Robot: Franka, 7 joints.
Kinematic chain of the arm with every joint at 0, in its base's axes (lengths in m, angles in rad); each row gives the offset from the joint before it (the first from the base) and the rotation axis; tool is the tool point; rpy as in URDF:
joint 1: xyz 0 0 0.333 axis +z
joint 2: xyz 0 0 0 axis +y
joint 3: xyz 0 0 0.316 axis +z
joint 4: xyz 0.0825 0 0 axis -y
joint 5: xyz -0.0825 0 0.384 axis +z
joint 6: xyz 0 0 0 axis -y
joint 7: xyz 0.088 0 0 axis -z
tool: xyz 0 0 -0.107 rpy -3.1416 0 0
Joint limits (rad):
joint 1: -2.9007..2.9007
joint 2: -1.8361..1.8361
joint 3: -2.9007..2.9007
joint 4: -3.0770..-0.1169
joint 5: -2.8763..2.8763
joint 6: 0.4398..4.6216
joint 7: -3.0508..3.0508
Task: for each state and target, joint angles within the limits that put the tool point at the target. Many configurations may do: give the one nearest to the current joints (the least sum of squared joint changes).
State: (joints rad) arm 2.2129 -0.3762 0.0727 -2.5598 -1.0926 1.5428 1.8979
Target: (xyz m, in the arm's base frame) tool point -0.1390 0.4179 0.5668
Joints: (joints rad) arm 2.1316 -0.3797 -0.0190 -2.2294 -1.1809 1.6142 1.8979
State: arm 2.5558 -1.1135 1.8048 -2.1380 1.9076 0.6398 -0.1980
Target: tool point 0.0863 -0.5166 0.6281
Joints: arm 2.7507 -0.6761 1.3866 -1.7360 2.0693 0.4816 -0.1980
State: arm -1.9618 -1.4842 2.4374 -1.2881 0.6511 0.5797 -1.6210
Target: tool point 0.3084 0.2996 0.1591
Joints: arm -1.7852 -1.0726 2.3573 -1.7496 0.5058 0.4398 -1.6210
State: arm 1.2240 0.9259 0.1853 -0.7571 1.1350 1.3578 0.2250
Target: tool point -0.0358 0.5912 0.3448
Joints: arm 1.2461 0.6934 0.2623 -1.4417 0.8885 0.8401 0.2250
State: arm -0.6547 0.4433 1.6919 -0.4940 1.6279 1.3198 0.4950
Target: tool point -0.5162 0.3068 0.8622
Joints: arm -0.2449 -0.5579 1.9989 -0.5495 1.6467 1.4374 0.4950
